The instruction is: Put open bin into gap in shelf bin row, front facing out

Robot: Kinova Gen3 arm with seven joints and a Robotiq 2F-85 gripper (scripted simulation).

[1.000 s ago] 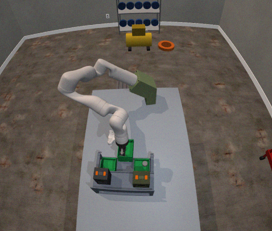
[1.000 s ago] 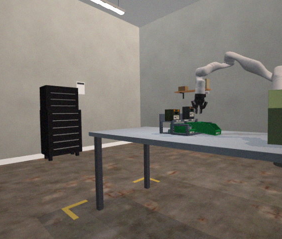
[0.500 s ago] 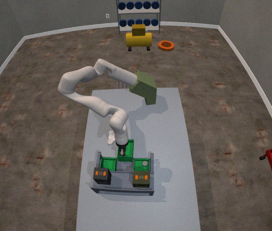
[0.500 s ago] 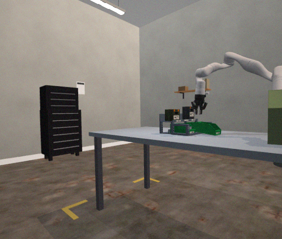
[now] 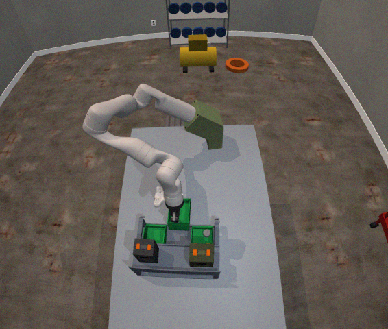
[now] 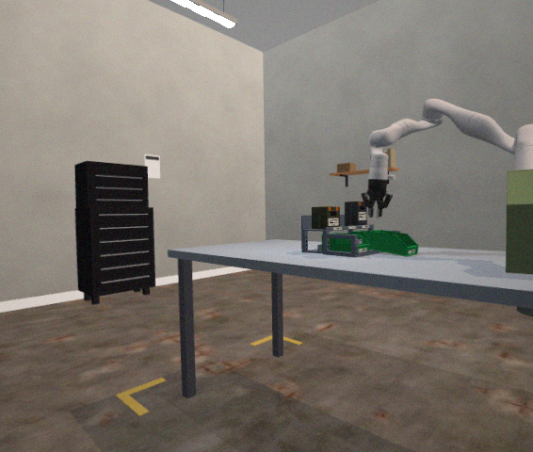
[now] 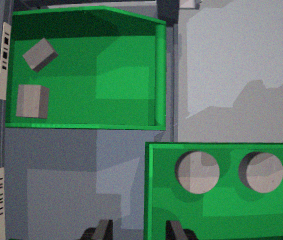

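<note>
Right now the grey shelf is 100 mm below my hand, 100 mm ahead of it and 20 mm to the right of it.
</note>
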